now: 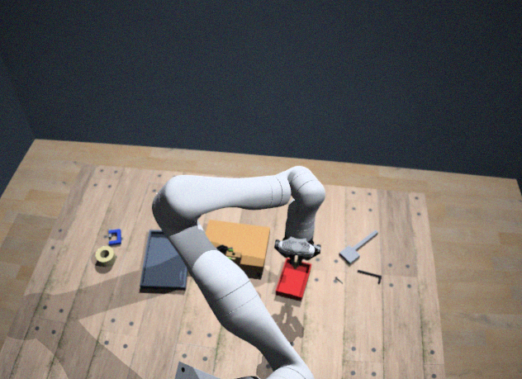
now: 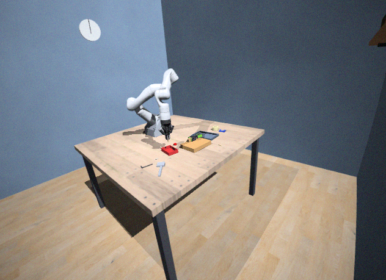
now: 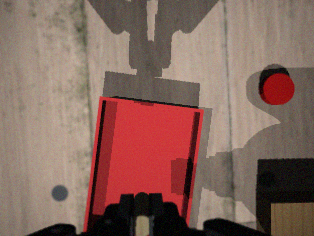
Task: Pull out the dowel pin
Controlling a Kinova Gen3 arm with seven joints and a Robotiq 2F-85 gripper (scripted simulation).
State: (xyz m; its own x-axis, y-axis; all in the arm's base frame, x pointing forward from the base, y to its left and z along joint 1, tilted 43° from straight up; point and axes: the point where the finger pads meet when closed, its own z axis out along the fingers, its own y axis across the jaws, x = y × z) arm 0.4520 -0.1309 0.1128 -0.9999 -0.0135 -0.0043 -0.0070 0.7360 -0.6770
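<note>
My gripper is now 11 cm above the red tray. The rest, counted from my hand: dowel pin 2 cm below; wooden block 19 cm to the left, 8 cm below, 4 cm ahead; red disc 11 cm to the left, 11 cm below, 7 cm behind.
</note>
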